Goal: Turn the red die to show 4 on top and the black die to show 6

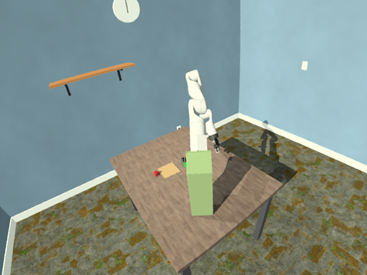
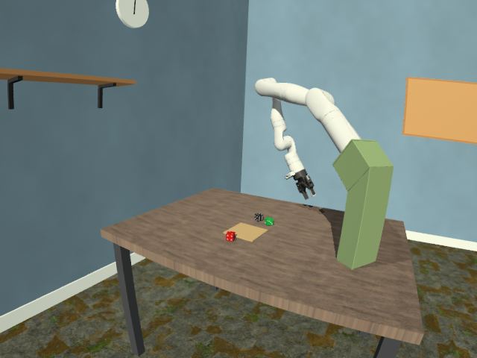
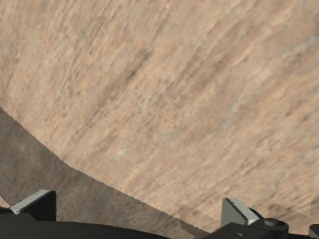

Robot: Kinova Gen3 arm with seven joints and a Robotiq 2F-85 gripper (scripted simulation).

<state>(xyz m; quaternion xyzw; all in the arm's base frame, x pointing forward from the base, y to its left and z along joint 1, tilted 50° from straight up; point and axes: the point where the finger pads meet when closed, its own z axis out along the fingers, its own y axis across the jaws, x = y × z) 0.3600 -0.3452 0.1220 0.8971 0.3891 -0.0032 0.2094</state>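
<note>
Now: hand 12 cm short of the green die, 25 cm to the right of it and 8 cm above it. From my hand the other things lie so: black die (19 cm ahead, 23 cm to the left, 8 cm below); then tan mat (17 cm ahead, 38 cm to the left, 9 cm below); then red die (19 cm ahead, 49 cm to the left, 8 cm below).
</note>
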